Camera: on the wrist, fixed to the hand. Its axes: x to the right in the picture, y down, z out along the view.
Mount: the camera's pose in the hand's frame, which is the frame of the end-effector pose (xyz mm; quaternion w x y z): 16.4 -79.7 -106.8 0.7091 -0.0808 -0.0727 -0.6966
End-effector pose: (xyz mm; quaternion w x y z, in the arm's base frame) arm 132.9 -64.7 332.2 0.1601 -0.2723 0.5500 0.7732
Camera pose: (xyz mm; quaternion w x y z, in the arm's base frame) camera 189.5 -138.3 235.2 0.6701 -0.5329 0.1262 0.5010
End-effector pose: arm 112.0 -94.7 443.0 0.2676 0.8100 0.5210 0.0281
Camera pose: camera 18.8 -12.4 493.6 0.3127 0.1919 0.9120 -0.1833
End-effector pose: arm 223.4 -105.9 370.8 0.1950 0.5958 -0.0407 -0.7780
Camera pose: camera 300.3 -20.2 301.7 0.3585 -0.3785 -0.4349 0.7342
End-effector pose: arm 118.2 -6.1 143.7 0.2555 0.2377 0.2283 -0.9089
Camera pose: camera 93.8 106.3 74.5 0.4162 0.0772 -0.3824 0.8214
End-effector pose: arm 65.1 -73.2 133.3 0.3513 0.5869 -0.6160 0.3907
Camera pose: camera 140.8 14.4 201.2 0.5239 0.8454 -0.0851 -0.0601
